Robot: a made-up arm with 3 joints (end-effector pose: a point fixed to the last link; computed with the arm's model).
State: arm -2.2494 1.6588 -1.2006
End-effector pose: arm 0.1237 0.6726 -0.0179 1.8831 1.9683 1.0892
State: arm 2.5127 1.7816 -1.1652
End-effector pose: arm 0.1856 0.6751 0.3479 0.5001 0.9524 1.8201
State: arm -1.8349 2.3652 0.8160
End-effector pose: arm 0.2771 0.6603 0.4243 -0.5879 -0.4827 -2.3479
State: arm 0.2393 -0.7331 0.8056
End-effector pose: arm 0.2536 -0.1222 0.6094 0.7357 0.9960 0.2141
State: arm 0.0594 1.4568 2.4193
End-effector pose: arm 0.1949 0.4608 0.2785 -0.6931 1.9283 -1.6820
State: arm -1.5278 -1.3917 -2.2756
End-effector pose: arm -0.0828 0.0891 0.0358 -1.6253 1.9770 0.6377
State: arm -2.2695 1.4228 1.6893
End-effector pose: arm -0.2557 0.6248 0.3003 0.5721 -0.4779 -1.3214
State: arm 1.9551 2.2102 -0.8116
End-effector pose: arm -0.1345 0.6703 0.4694 -0.4257 0.6212 2.2442
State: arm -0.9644 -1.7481 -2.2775
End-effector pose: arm -0.1041 0.0943 0.0700 -1.8704 1.9733 1.4413
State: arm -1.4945 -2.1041 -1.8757
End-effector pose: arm 0.0628 0.0532 -0.0335 -2.5865 1.4941 0.4991
